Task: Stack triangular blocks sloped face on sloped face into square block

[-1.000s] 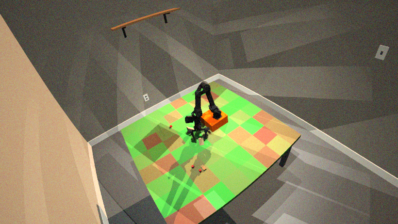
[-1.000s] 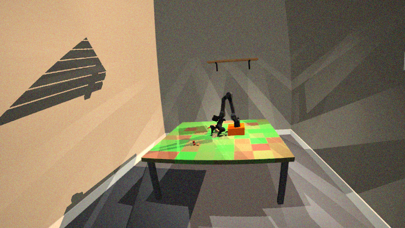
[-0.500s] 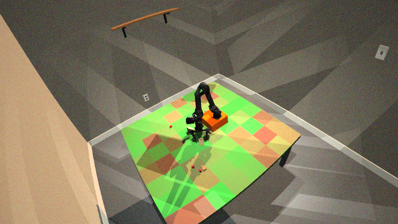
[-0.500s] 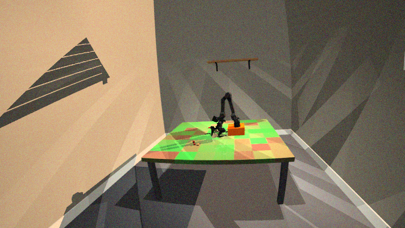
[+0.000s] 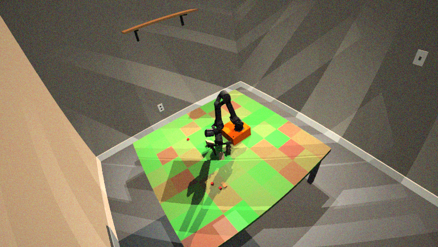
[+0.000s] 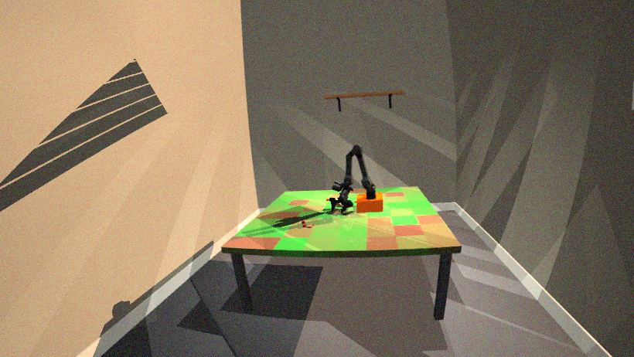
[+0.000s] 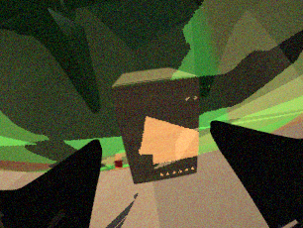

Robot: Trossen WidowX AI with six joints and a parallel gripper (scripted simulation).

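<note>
My gripper tip is now 120 mm past the small yellow piece, 280 mm to the left of it and 10 mm above it. Also, from my gripper tip: small tan block: 140 mm ahead, 230 mm to the left, 10 mm below; tan triangular block: 10 mm above.
</note>
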